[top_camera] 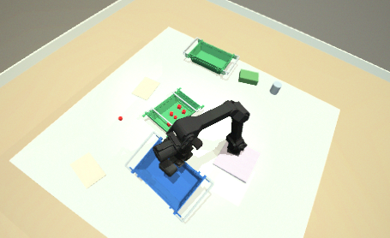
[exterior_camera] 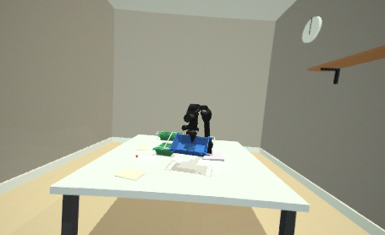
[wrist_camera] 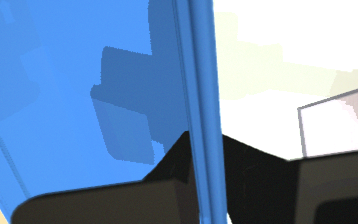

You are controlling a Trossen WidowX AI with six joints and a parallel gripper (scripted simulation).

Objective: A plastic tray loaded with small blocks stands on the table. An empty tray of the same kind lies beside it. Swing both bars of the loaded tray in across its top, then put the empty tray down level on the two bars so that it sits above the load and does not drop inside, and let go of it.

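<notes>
My gripper tip is 70 mm to the right of the blue tray and 20 mm short of it. The rest, counted from my gripper tip: green block: 800 mm to the right, 160 mm below, 120 mm behind; then grey cylinder: 770 mm to the right, 300 mm behind, 150 mm below.
</notes>
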